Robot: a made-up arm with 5 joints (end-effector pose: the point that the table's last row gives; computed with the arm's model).
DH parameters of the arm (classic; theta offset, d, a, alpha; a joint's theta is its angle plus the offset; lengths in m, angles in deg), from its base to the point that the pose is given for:
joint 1: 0 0.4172 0 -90
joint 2: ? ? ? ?
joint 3: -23.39 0 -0.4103 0
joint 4: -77.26 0 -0.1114 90
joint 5: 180 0.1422 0 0
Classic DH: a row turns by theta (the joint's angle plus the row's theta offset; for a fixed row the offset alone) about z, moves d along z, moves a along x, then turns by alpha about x.
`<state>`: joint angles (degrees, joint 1 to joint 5).
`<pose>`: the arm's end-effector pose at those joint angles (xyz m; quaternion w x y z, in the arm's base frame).
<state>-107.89 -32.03 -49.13 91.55 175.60</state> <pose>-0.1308 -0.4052 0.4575 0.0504 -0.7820 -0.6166 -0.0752</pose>
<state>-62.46 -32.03 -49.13 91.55 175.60</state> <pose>0.1969 -0.3776 0.4575 0.0756 -0.4833 -0.8708 -0.0499</pose>
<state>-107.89 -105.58 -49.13 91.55 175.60</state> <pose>-0.0252 -0.0780 0.8370 0.2917 0.6690 0.5275 -0.4349</pose>
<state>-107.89 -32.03 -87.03 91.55 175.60</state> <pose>-0.1238 -0.3834 0.7884 0.1325 0.7627 0.6014 -0.1975</pose>
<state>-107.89 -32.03 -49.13 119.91 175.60</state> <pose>-0.1044 -0.3233 0.4368 0.1848 -0.7408 -0.5841 -0.2755</pose>
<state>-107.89 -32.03 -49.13 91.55 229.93</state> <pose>-0.1308 -0.4052 0.4575 0.0792 -0.9773 -0.1916 -0.0439</pose>
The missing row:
joint 2: -79.35 0 0.1851 0
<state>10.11 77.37 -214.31 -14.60 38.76</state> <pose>0.3563 0.0635 0.9559 0.4010 -0.2382 0.0608 -0.8825</pose>
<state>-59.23 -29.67 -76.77 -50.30 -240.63</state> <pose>0.1288 -0.2163 0.9669 0.4908 -0.0025 0.2016 -0.8476</pose>
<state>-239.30 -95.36 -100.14 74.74 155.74</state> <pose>0.1599 -0.2693 0.9642 0.5792 -0.4713 0.1488 0.6483</pose>
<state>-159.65 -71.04 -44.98 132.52 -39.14</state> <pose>-0.2114 -0.0784 0.5975 0.1416 -0.4910 0.8593 -0.0234</pose>
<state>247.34 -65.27 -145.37 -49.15 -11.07</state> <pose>0.2282 0.5467 0.7382 0.6766 -0.4054 0.4970 0.3618</pose>
